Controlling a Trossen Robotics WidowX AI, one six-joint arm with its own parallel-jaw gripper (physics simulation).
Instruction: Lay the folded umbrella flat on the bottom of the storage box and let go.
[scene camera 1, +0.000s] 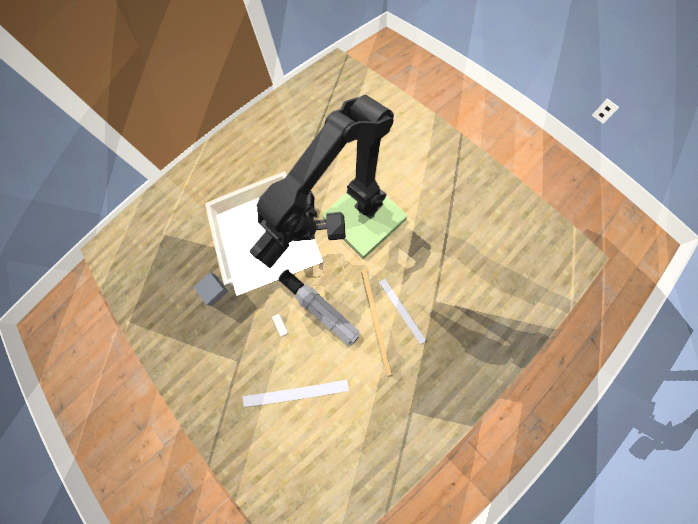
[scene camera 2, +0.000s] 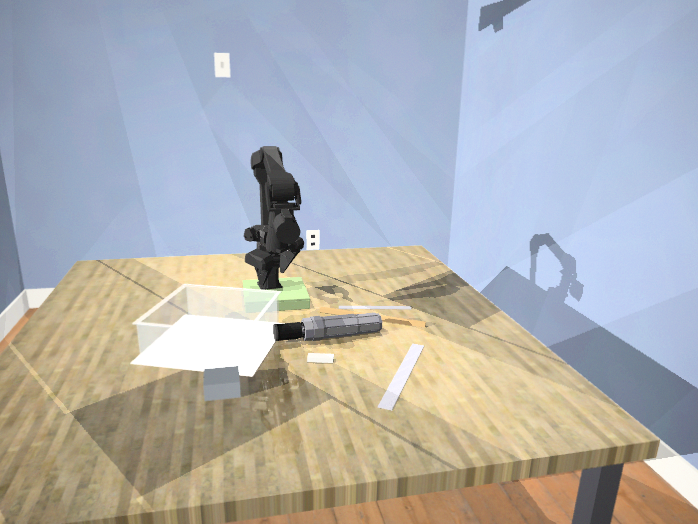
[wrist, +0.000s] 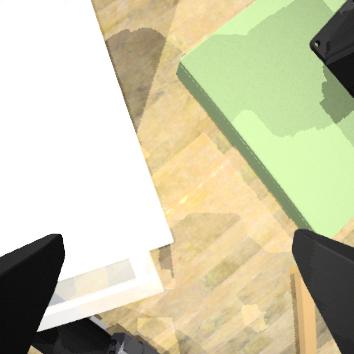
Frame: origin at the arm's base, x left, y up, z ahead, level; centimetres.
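Seen in the pictures: gripper, fingertip midpoint: (scene camera 1: 313, 234) (scene camera 2: 271, 278) (wrist: 179, 243); arm's base at its link origin: (scene camera 1: 368, 205) (scene camera 2: 269, 285).
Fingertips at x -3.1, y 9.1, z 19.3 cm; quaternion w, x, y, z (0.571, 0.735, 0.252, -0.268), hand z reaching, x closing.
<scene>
Pixels of each thing's top centre, then the offset from my fingertips to it. "pt": a spot on its surface instead.
- folded umbrella at its top centre: (scene camera 2: 328, 316) (scene camera 1: 316, 305) dx +11.6, dy -6.6, dz +13.3 cm
- storage box at its top centre: (scene camera 2: 212, 306) (scene camera 1: 255, 224) dx -16.3, dy -2.7, dz +7.8 cm
- black handle at a spot on its surface: (wrist: 75, 336) pt dx +1.6, dy -8.0, dz +11.7 cm
- grey block at its top centre: (scene camera 2: 221, 375) (scene camera 1: 208, 288) dx -17.2, dy -8.8, dz +31.0 cm
- small white piece at its top centre: (scene camera 2: 320, 355) (scene camera 1: 279, 324) dx +6.1, dy -11.2, dz +24.5 cm
- wooden strip at its top centre: (scene camera 2: 371, 314) (scene camera 1: 376, 320) dx +26.3, dy -11.2, dz +6.0 cm
The folded umbrella (scene camera 1: 327, 315) (scene camera 2: 343, 327), grey with a black handle, lies on the table beside the storage box (scene camera 1: 248, 190) (scene camera 2: 225, 301) (wrist: 105, 300). Its handle end is close to a box corner, and part of the black handle (wrist: 75, 336) shows at the lower left of the wrist view. The box has pale, see-through walls. A bright white panel (scene camera 1: 248, 276) (scene camera 2: 208, 344) (wrist: 60, 125) shows at the box; whether it is the box's bottom I cannot tell. My gripper (scene camera 1: 302, 238) (scene camera 2: 275, 260) (wrist: 179, 243) is open and empty, above the box's side nearest the arm base.
The arm stands on a green slab (scene camera 1: 366, 239) (scene camera 2: 296, 303) (wrist: 250, 100). A grey block (scene camera 1: 210, 288) (scene camera 2: 221, 383) lies near the box. A small white piece (scene camera 1: 279, 324) (scene camera 2: 320, 358), a wooden strip (scene camera 1: 376, 324) and pale strips (scene camera 1: 296, 393) (scene camera 1: 402, 311) lie around the umbrella.
</scene>
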